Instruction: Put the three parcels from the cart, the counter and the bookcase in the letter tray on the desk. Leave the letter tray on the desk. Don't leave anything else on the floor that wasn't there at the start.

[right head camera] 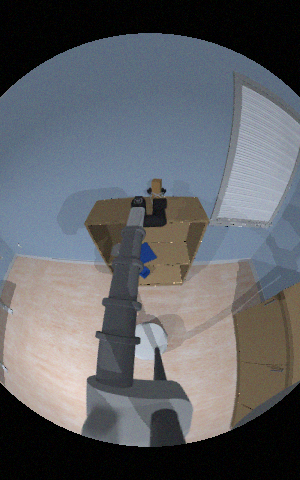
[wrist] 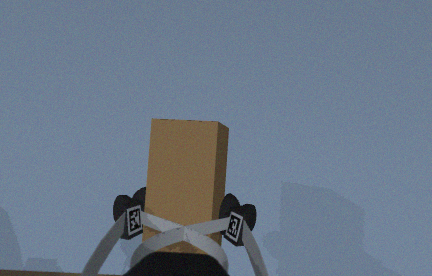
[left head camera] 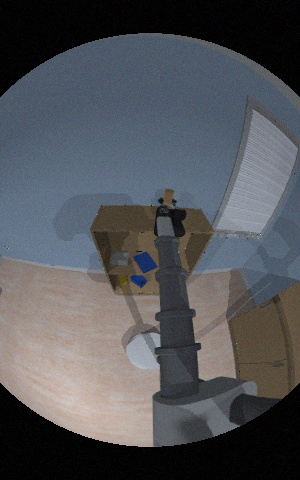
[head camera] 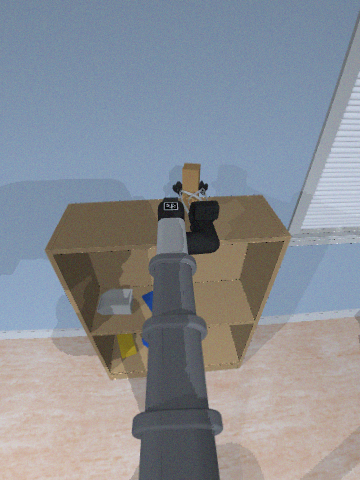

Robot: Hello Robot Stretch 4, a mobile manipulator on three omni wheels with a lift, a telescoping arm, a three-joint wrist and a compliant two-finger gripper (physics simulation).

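Frame: origin at the robot's base, x left, y back, z up, level; millimetres.
Seen in the pictures: gripper, fingertip midpoint: (right head camera: 155, 188) (wrist: 186, 207) (left head camera: 166, 199) (head camera: 189, 184); robot's base, link origin: (right head camera: 147, 339) (left head camera: 146, 349).
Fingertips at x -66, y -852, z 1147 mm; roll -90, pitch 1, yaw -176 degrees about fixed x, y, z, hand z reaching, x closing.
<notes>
Offsets run from my fingertips to a thing's middle. "*": to the spot under its first point. Level surfaces: height alone.
My gripper (head camera: 190, 188) (left head camera: 168, 201) (right head camera: 157, 191) (wrist: 186, 207) is shut on a brown box-shaped parcel @(dx -3, dy +26, dz +10 mm) (head camera: 191, 174) (left head camera: 169, 194) (right head camera: 157, 184) (wrist: 182, 165), with one finger pad against each side. The parcel is upright and looks raised a little above the bookcase @(* dx +280, dy +72, dz -114 mm) (head camera: 110, 225) (left head camera: 125, 219) (right head camera: 107, 209), in front of the blue wall. In the wrist view a strip of the bookcase top @(dz -114 mm) (wrist: 45, 273) shows at the bottom left, lower than the fingers. The parcel's lower end is hidden behind the gripper. The desk, the letter tray, the cart and the other two parcels cannot be made out.
Inside the bookcase are a pale bin @(dx +349, dy +49, dz -588 mm) (head camera: 116, 301) (left head camera: 119, 258), a blue item @(dx +112, dy +49, dz -622 mm) (left head camera: 145, 262) (right head camera: 147, 253), a lower blue item @(dx +172, dy +31, dz -1036 mm) (left head camera: 139, 281) and a yellow item @(dx +367, dy +30, dz -1051 mm) (head camera: 126, 345). A white round object (left head camera: 142, 350) (right head camera: 151, 341) is below the arm. A wooden cabinet @(* dx -939, dy +1046, dz -632 mm) (left head camera: 260, 345) (right head camera: 262, 335) stands right.
</notes>
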